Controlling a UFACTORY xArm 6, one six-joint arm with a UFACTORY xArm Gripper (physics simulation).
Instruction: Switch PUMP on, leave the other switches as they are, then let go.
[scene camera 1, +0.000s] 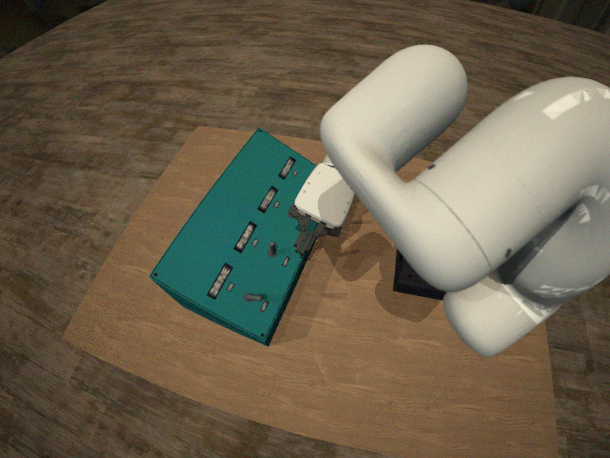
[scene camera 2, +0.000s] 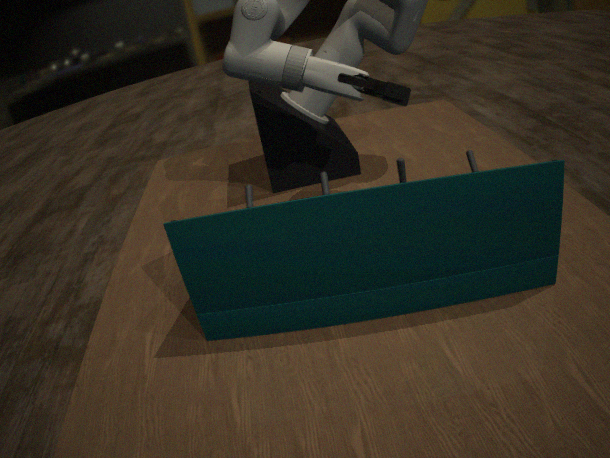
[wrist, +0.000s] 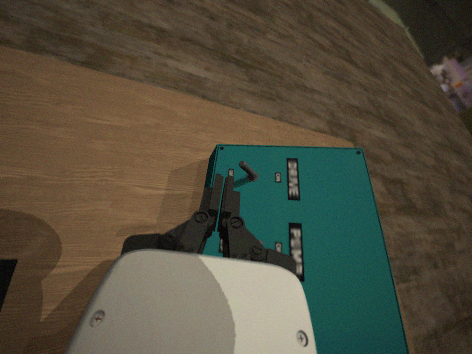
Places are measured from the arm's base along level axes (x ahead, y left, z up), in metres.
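Pixels of known places: gripper, fingertip midpoint: (scene camera 1: 298, 253) (scene camera 2: 408, 97) (wrist: 222, 186); arm's base at its link origin: (scene camera 2: 303, 109).
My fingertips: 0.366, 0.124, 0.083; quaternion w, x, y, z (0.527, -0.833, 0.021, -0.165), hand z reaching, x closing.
Note:
For each thing: its top centre in the pictures, then the offset to it from my fingertips, as dx, dy, dz. Level surfaces: height alone.
- PUMP lever at its top centre: (scene camera 2: 400, 158) (scene camera 1: 271, 242) +0.074, -0.053, -0.071
- PUMP label at its top centre: (wrist: 298, 250) (scene camera 1: 245, 235) +0.141, -0.066, -0.081
- DRIVE lever at its top centre: (scene camera 2: 472, 153) (wrist: 252, 165) (scene camera 1: 253, 294) +0.084, +0.067, -0.084
- wooden board at its surface level: dz -0.216
The teal switch panel (scene camera 1: 210, 220) (scene camera 2: 370, 250) (wrist: 340, 210) has a row of levers. The PUMP lever (scene camera 1: 271, 249) (scene camera 2: 401, 171) leans to its ON side in scene camera 1; the gripper mostly hides it in the wrist view. The PUMP label (scene camera 1: 245, 237) (wrist: 296, 251) is beside it. The DRIVE lever (scene camera 1: 253, 297) (scene camera 2: 472, 161) (wrist: 248, 170) leans toward OFF. Two more levers (scene camera 2: 250, 196) (scene camera 2: 325, 184) show in scene camera 2; their positions are unclear. My gripper (scene camera 1: 300, 248) (scene camera 2: 407, 96) (wrist: 222, 186) is shut and empty, above the panel's OFF-side edge, apart from the levers.
The panel stands on a wooden board (scene camera 1: 380, 390) (scene camera 2: 350, 400) (wrist: 75, 120). The dark robot base (scene camera 1: 417, 280) (scene camera 2: 305, 150) is on the panel's OFF side. The white arm (scene camera 1: 400, 200) (scene camera 2: 265, 62) reaches over the board from there.

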